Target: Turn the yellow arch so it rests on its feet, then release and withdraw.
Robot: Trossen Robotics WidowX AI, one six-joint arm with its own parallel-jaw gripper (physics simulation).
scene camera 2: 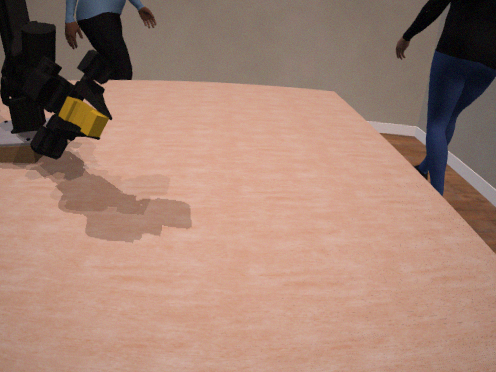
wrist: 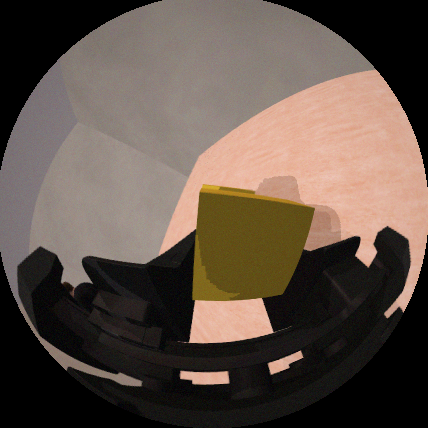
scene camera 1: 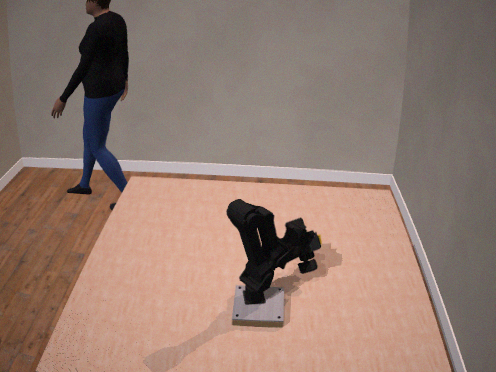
In view: my gripper (scene camera 2: pixel 104 128) and a yellow arch (scene camera 2: pixel 92 123).
The yellow arch also shows in the wrist view (wrist: pixel 247 246). My gripper shows as well in the wrist view (wrist: pixel 221 233) and in scene camera 1 (scene camera 1: pixel 311 241).
